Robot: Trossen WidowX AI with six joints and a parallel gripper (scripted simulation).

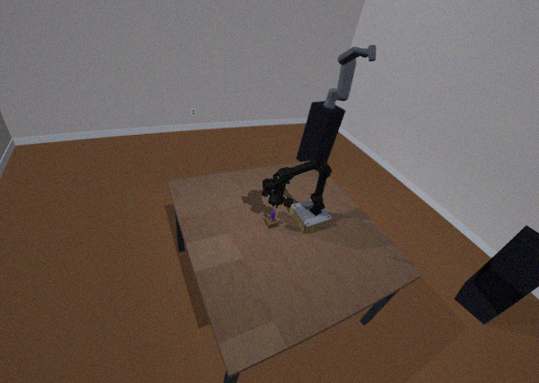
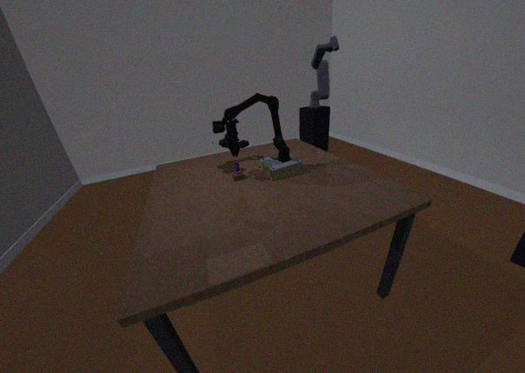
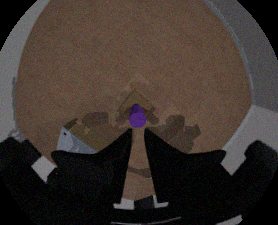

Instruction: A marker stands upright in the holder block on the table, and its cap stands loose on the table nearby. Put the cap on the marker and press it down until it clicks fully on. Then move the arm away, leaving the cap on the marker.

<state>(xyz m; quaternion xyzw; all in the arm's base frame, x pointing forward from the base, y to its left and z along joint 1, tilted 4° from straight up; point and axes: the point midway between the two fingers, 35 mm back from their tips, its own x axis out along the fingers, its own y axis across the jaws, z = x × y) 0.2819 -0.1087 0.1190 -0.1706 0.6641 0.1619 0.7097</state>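
Now: the purple cap 6 cm below my gripper tip. The rest, counted from my gripper tip: holder block: 13 cm below.
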